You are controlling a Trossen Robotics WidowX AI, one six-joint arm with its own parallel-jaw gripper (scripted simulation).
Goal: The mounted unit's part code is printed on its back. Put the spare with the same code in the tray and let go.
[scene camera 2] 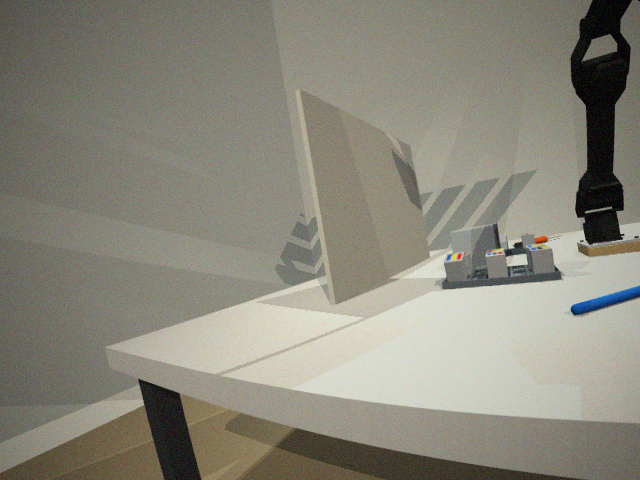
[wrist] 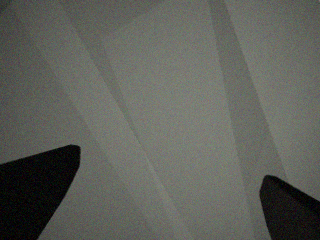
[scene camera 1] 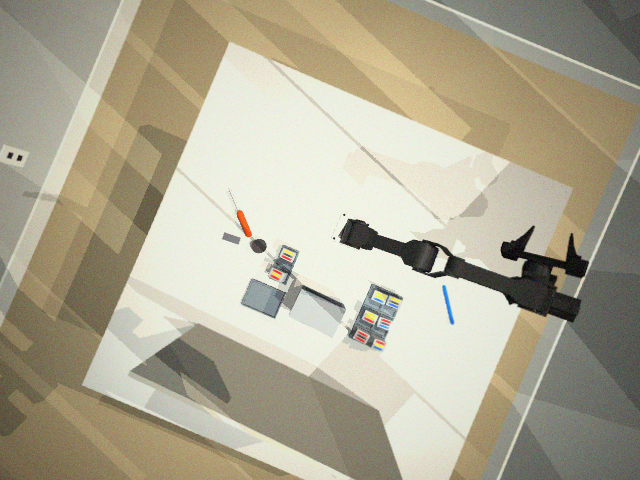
My gripper is open and holds nothing. I also see a tray and a pale panel.
My gripper also shows in the wrist view.
